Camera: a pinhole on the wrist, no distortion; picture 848 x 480 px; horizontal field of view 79.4 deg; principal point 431.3 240.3 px. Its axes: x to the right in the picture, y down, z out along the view. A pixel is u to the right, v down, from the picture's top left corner.
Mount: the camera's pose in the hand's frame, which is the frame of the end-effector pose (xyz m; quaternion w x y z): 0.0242 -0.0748 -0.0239 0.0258 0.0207 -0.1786 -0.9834
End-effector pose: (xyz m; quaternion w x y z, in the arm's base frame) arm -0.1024 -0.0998 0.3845 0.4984 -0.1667 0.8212 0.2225
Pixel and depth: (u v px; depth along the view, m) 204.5 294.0 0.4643
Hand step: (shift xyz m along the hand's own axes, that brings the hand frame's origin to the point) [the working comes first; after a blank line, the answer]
In the camera's frame: -0.2062 0.0488 0.4643

0.2089 0.0541 0.4341
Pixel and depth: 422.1 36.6 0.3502
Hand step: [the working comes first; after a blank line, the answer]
In the camera's frame: -0.0063 -0.1397 0.3502

0.0070 0.1788 0.2546
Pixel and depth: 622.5 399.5 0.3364
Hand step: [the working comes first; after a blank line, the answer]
In the camera's frame: 0.1259 0.1049 0.3364

-0.1137 -0.0624 0.3237
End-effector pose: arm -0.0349 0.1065 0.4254 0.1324 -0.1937 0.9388 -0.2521
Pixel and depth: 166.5 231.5 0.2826
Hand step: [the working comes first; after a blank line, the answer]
In the camera's frame: -0.1465 -0.0049 0.2826

0.1561 0.0372 0.2433
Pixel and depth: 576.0 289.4 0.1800
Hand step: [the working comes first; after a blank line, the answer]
In the camera's frame: 0.0510 0.0173 0.1800

-0.0349 -0.0309 0.1490
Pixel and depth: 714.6 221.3 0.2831
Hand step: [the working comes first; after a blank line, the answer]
In the camera's frame: 0.1570 -0.0105 0.2831

-0.1471 0.0251 0.2322
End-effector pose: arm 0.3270 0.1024 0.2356 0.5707 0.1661 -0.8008 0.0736
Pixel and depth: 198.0 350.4 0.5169
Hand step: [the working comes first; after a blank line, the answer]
In the camera's frame: -0.2361 0.1114 0.5169

0.2388 0.0158 0.5063
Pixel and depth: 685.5 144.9 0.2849
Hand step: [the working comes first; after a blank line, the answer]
In the camera's frame: 0.1418 -0.0532 0.2849

-0.1338 0.0665 0.2194
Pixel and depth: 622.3 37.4 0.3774
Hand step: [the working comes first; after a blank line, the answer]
In the camera's frame: 0.1411 -0.1499 0.3774

-0.1420 0.1893 0.2718
